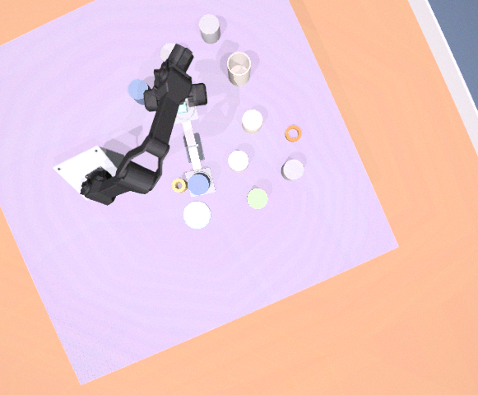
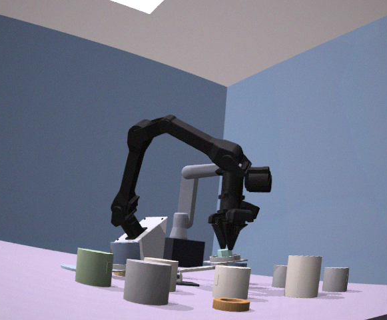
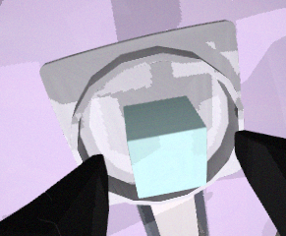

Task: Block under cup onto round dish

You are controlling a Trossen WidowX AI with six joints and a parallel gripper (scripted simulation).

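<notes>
Right now my gripper tip is 10 mm above the pale teal block. The rest, counted from my gripper tip: beige cup (240 mm ahead, 60 mm below, 30 mm to the left); then white balance beam (120 mm to the right, 80 mm below, 40 mm behind); then yellow ring (220 mm to the right, 150 mm behind, 80 mm below).
</notes>
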